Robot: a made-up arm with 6 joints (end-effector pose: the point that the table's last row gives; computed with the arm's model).
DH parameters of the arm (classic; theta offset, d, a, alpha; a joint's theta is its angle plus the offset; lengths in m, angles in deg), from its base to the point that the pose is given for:
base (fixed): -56.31 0 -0.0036 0
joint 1: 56.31 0.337 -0.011 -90
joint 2: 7.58 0 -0.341 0
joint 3: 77.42 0.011 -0.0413 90
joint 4: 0 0.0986 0.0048 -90
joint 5: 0 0.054 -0.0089 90
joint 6: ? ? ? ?
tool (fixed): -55.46 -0.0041 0 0
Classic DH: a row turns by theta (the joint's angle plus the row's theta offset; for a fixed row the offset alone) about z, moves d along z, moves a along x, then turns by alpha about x.
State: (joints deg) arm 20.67 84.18 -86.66 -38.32 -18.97 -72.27
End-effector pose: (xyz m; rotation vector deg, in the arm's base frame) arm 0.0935 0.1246 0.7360 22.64 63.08 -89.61
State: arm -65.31 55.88 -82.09 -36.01 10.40 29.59
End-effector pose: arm 0.0094 0.0531 0.7336 129.86 92.86 -27.09
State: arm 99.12 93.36 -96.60 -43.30 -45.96 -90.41
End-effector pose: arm -0.1196 0.1476 0.7265 7.10 41.41 -0.09
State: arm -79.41 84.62 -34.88 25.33 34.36 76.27
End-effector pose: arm 0.0850 -0.0966 0.5954 -98.21 4.47 -116.64
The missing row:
joint 6: 81 0.0537 -0.0219 89.22
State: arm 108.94 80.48 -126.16 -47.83 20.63 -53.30
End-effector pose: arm -0.0689 0.0555 0.8070 -12.46 83.15 -19.15
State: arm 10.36 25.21 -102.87 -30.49 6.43 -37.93
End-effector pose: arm -0.3189 0.0017 0.6798 68.91 68.47 -34.03
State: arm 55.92 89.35 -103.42 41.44 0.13 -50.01
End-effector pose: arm 0.0548 0.1391 0.8108 -24.89 151.76 2.23
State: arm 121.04 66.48 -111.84 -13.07 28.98 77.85
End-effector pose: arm -0.0341 -0.0276 0.7689 87.99 -84.97 -42.36
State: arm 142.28 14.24 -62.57 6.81 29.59 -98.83
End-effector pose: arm 0.1624 -0.2201 0.6169 -51.21 58.57 16.86
